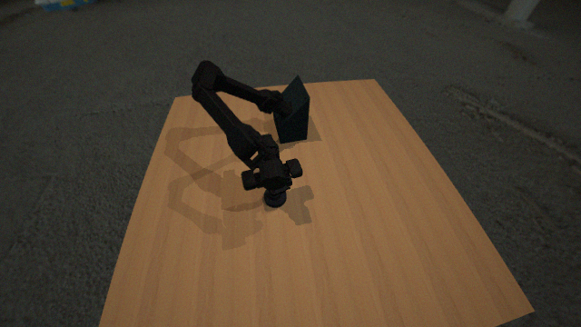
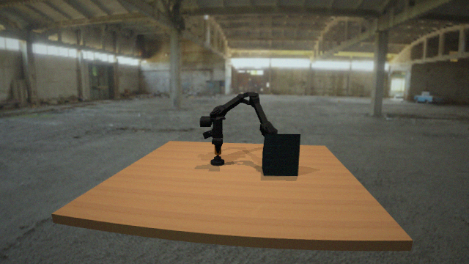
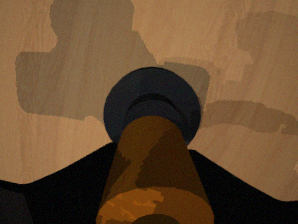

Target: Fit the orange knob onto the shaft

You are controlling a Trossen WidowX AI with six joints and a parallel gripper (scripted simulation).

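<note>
My gripper tip is now 40 mm above the dark round pedestal. Also, from my gripper tip: orange knob (20 mm above).
</note>
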